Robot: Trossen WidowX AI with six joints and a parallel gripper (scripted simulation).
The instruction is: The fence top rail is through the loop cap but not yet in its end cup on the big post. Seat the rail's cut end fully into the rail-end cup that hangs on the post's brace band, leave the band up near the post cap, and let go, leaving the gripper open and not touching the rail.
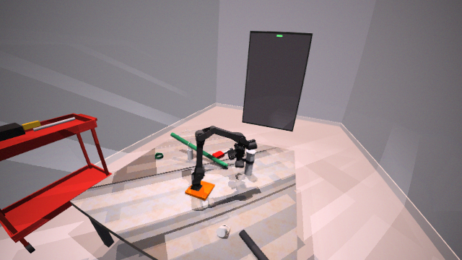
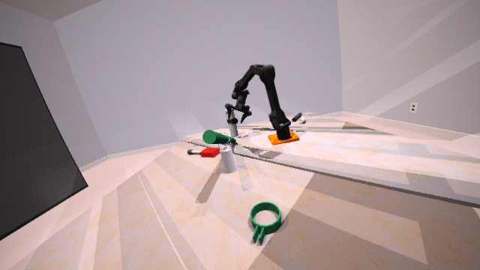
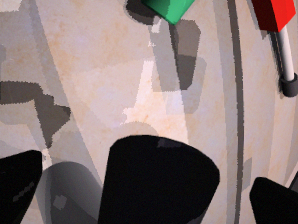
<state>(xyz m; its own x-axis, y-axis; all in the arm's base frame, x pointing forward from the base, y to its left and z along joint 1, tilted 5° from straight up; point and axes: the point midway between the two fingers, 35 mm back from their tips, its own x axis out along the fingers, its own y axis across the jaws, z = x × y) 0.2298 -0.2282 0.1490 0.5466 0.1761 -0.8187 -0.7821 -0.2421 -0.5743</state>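
Now: the dark rail-end cup 1 cm ahead of my gripper tip and 2 cm to the right of it. Round my gripper tip: red-handled tool 24 cm ahead, 17 cm to the left, 11 cm below; grey line post 5 cm ahead, 43 cm to the left, 2 cm below; dark tube 54 cm behind, 22 cm to the right, 10 cm below.
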